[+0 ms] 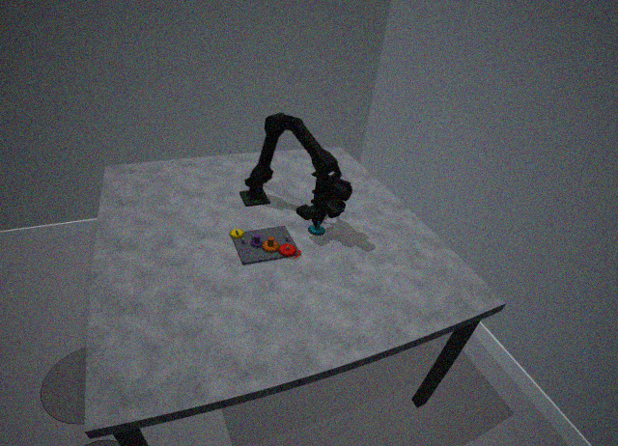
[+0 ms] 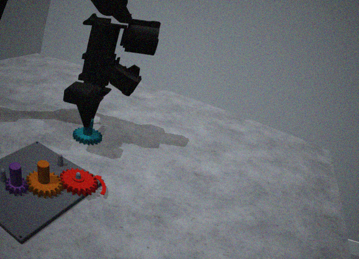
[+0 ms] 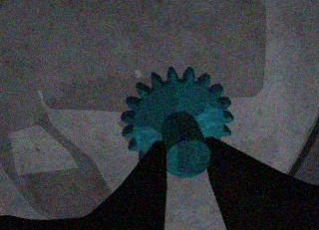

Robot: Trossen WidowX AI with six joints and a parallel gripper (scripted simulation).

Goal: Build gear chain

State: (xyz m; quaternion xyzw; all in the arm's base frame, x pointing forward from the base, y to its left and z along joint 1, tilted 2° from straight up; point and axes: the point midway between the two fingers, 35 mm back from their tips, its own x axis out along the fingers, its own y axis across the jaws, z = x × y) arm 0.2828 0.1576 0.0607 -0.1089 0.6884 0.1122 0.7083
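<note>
The purple gear lies 30 mm ahead of my gripper tip and 250 mm to the right of it. The rest, counted from my gripper tip: red gear 90 mm ahead, 160 mm to the right, 10 mm below; teal gear 10 mm below; red arrow 120 mm ahead, 130 mm to the right, 20 mm below.
</note>
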